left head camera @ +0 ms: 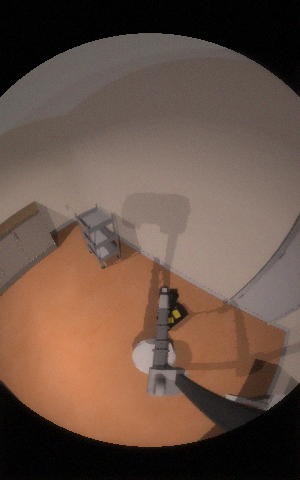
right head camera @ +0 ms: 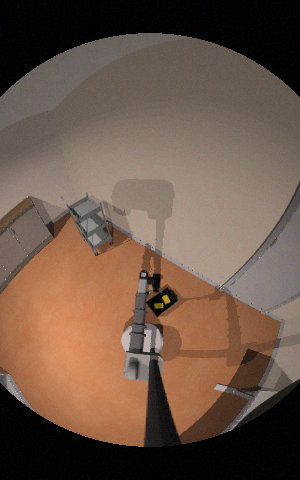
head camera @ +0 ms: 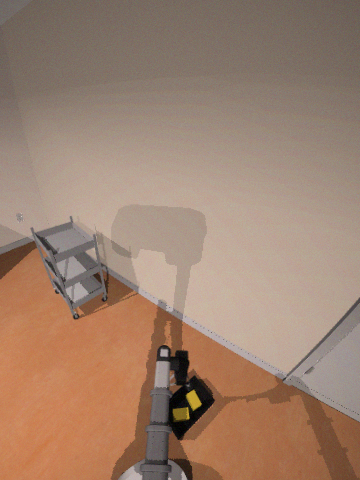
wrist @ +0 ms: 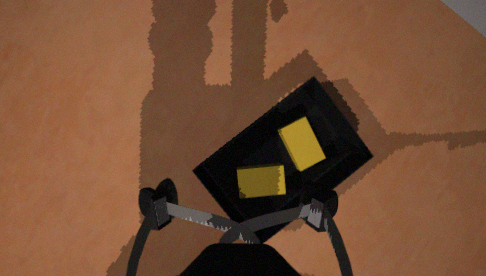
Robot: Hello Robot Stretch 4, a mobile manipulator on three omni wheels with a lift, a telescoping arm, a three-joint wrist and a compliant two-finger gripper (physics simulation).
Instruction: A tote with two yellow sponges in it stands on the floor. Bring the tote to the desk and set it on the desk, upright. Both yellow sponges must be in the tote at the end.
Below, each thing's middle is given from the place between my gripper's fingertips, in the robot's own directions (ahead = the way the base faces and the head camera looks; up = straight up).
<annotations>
I see my gripper 32 cm above the black tote [head camera: 178, 400] and 9 cm to the left of it.
</annotations>
